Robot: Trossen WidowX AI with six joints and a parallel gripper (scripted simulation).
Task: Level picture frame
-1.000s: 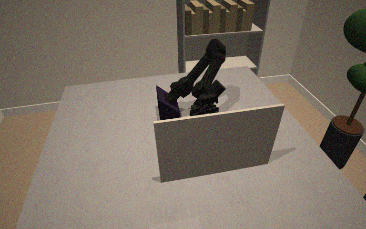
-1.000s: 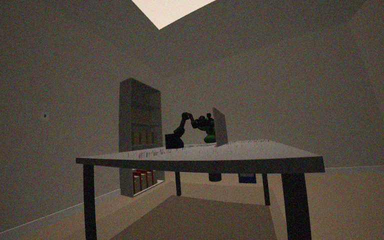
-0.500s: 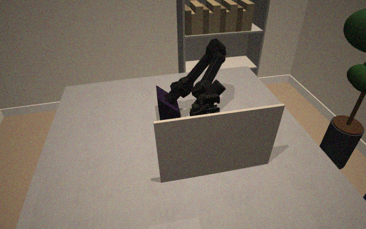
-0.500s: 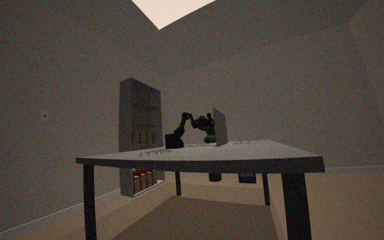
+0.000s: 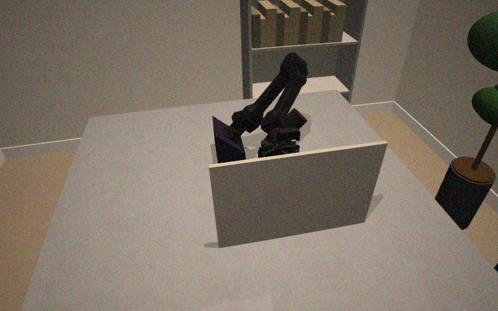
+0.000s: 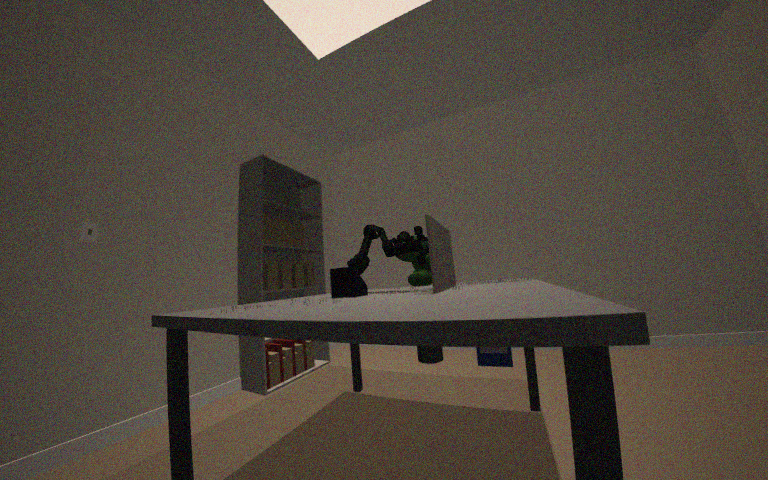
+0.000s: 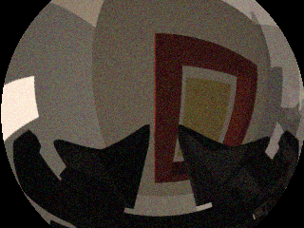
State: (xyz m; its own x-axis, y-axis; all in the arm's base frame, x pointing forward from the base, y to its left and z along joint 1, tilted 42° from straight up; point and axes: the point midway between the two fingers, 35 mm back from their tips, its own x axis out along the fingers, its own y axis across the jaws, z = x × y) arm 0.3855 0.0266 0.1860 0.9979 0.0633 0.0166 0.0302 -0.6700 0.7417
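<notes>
Right now my gripper tip is 5 cm above the dark red picture frame. The rest, counted from my gripper tip: wall panel 1 cm ahead, 1 cm to the left, 6 cm below.
</notes>
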